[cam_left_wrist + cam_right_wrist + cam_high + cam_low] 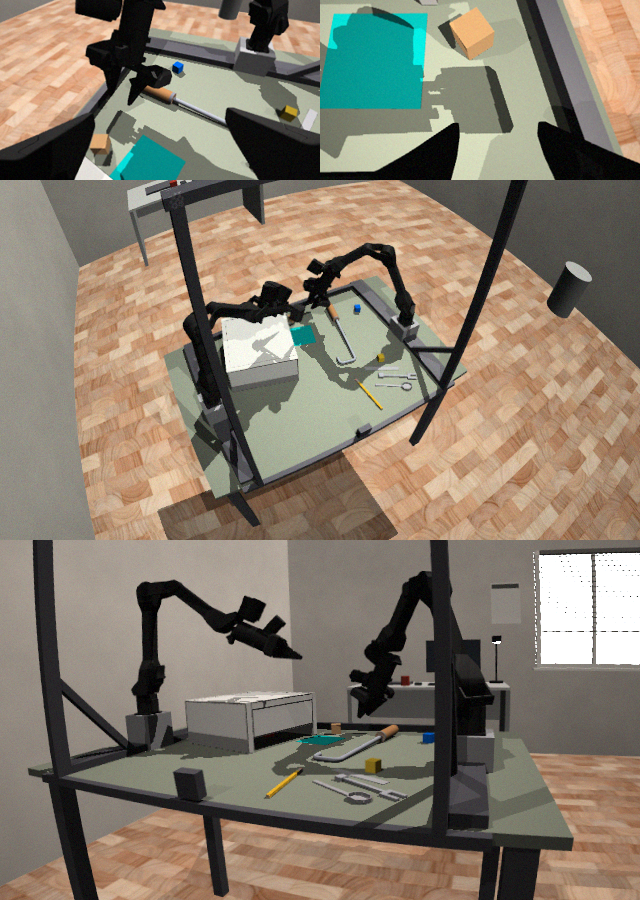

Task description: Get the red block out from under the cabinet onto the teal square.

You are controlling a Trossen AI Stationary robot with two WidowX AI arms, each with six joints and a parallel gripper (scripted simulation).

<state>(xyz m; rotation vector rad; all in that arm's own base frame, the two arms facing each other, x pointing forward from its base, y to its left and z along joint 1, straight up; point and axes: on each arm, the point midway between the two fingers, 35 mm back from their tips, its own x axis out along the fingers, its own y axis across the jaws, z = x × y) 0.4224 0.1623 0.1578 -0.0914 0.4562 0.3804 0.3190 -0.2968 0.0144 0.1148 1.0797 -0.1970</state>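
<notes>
My right gripper is now 8 cm past the blue cube, 20 cm to the left of it and 7 cm above it. From my right hand the other things lie so: hook tool 16 cm behind, 2 cm to the right, 7 cm below; then teal square 10 cm behind, 12 cm to the left, 9 cm below; then brown cube 1 cm ahead, 11 cm to the left, 7 cm below.
</notes>
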